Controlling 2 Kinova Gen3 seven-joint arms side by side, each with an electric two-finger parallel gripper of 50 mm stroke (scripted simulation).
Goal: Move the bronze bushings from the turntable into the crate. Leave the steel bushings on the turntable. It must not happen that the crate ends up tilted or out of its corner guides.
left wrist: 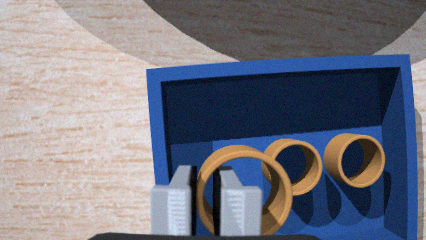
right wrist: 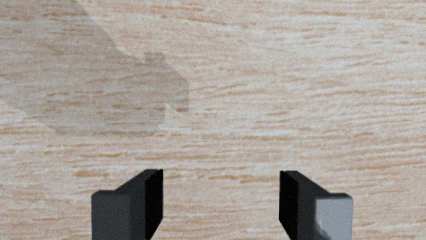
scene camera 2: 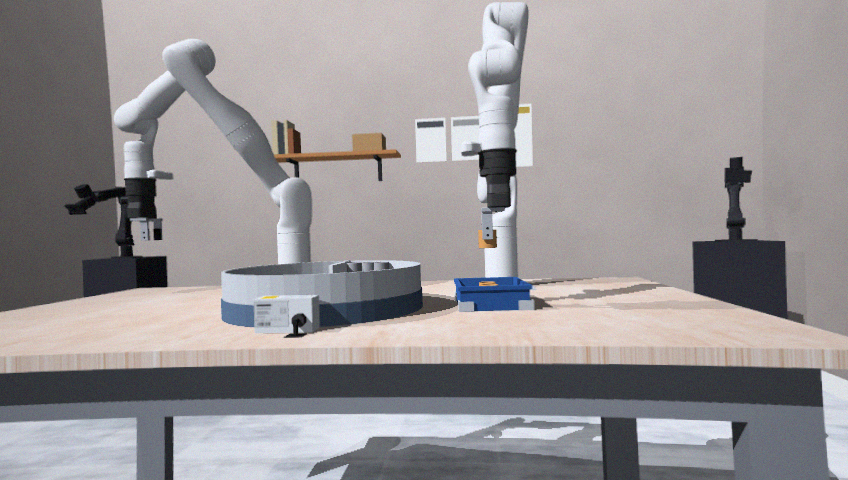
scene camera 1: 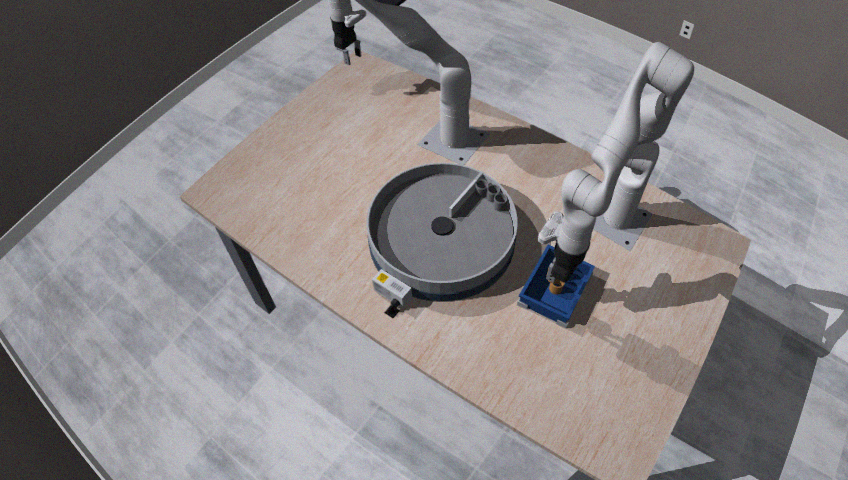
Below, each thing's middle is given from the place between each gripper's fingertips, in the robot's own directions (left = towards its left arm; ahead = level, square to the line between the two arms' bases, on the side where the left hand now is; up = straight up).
Labels:
The blue crate [scene camera 1: 536,289] is 60 mm behind my left hand [scene camera 2: 487,239] and 140 mm below it. From my left hand the other things lie so: turntable [scene camera 1: 411,228] 40 mm behind, 350 mm to the right, 110 mm below.
I see the turntable 37 cm ahead of my right hand [scene camera 2: 151,240], 61 cm to the left of it and 13 cm below it. From my right hand the other things lie so: blue crate: 35 cm ahead, 97 cm to the left, 16 cm below.

